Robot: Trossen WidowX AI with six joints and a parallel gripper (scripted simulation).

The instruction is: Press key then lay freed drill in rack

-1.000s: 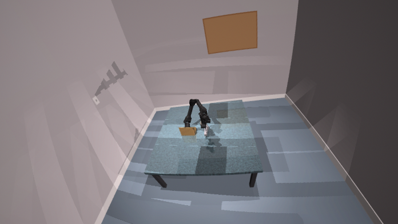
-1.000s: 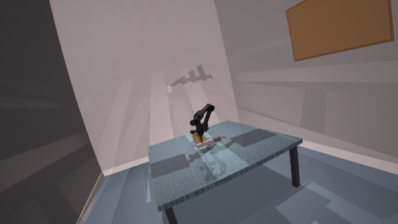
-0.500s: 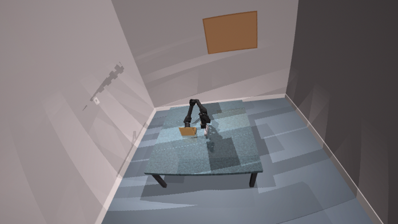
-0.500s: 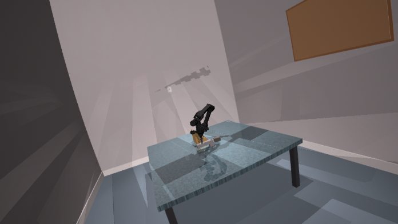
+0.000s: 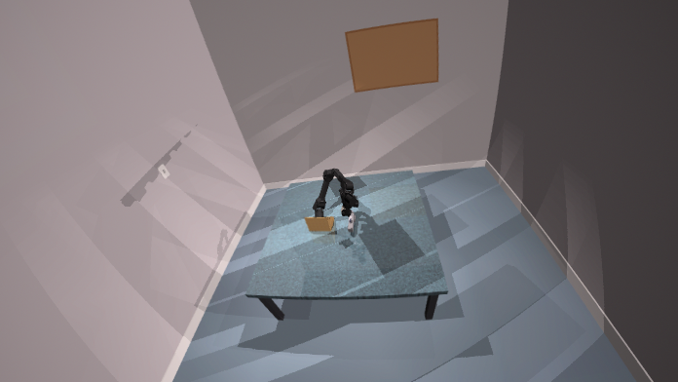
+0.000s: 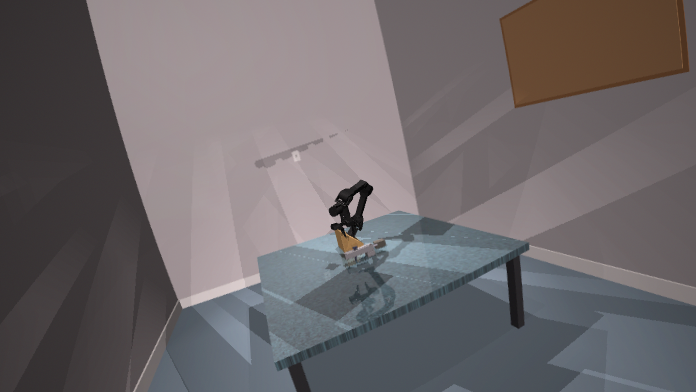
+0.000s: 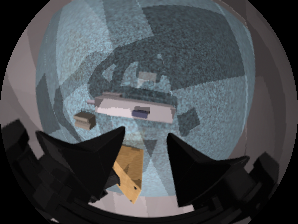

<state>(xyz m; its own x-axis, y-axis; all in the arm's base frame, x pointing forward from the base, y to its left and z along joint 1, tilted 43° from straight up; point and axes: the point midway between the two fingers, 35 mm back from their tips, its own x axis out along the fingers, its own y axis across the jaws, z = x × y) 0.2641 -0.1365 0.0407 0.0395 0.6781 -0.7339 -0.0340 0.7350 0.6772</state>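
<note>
Right now my gripper tip is 110 mm above the drill, 90 mm to the right of it and 10 mm past it. From my gripper tip the other things lie so: grey holder block 110 mm below, 40 mm to the left, 10 mm behind; then grey-brown block 200 mm to the left, 140 mm below, 90 mm behind; then blue key 100 mm below, 10 mm to the left, 10 mm behind.
</note>
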